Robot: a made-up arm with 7 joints. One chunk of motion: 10 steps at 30 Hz.
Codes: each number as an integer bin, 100 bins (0 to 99) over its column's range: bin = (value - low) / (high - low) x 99, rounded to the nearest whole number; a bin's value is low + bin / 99 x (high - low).
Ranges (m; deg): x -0.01..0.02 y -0.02..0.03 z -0.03..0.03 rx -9..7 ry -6..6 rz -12..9
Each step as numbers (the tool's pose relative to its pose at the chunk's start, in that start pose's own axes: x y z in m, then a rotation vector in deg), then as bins.
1 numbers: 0.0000 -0.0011 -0.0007 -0.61 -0.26 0.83
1 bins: 33 37 48 52 47 60
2 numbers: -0.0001 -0.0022 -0.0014 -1.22 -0.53 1.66
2 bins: 33 35 47 48 45 64
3 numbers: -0.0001 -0.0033 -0.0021 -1.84 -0.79 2.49
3 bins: 33 33 46 44 43 68
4 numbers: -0.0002 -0.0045 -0.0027 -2.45 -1.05 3.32
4 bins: 32 31 45 41 41 72
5 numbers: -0.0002 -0.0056 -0.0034 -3.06 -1.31 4.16
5 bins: 32 29 44 37 39 76
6 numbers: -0.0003 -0.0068 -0.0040 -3.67 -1.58 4.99
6 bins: 32 26 43 33 36 80
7 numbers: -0.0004 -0.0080 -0.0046 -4.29 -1.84 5.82
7 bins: 32 24 42 29 34 84
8 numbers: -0.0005 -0.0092 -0.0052 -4.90 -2.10 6.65
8 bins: 31 21 41 25 32 88
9 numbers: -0.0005 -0.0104 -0.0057 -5.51 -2.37 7.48
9 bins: 31 19 40 22 30 92
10 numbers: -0.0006 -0.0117 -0.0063 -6.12 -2.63 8.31
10 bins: 31 16 39 18 28 96
